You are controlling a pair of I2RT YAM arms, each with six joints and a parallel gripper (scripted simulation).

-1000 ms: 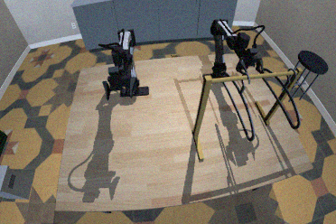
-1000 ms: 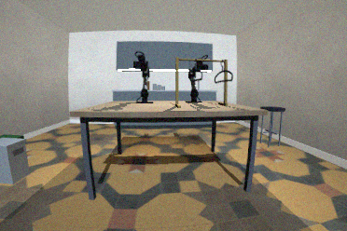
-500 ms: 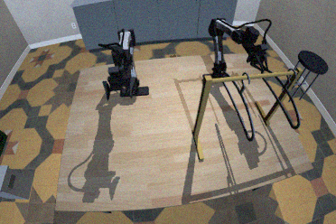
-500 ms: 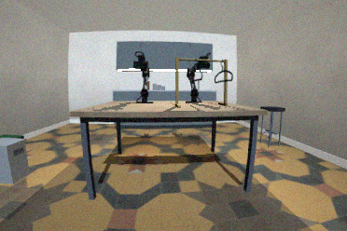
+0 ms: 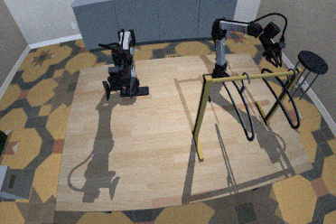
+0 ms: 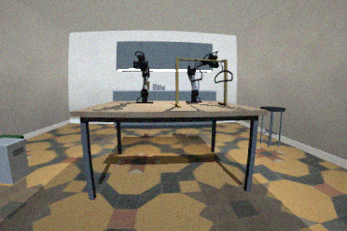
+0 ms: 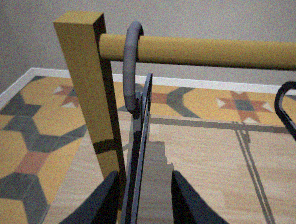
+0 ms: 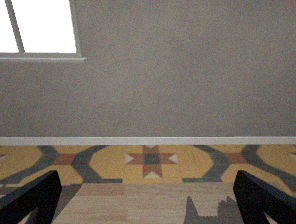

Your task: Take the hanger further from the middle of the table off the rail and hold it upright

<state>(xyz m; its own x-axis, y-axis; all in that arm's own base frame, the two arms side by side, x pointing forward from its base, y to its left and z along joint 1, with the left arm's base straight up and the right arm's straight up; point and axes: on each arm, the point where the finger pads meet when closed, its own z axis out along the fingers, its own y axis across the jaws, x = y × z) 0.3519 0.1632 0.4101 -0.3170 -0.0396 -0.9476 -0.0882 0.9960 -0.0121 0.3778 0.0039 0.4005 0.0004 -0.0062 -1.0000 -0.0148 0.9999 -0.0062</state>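
Note:
The black hanger is 9 cm ahead of my left hand, 1 cm to the left of it and 6 cm below it. From my left hand the other things lie so: yellow rack: 7 cm ahead, 20 cm to the right, 18 cm below.

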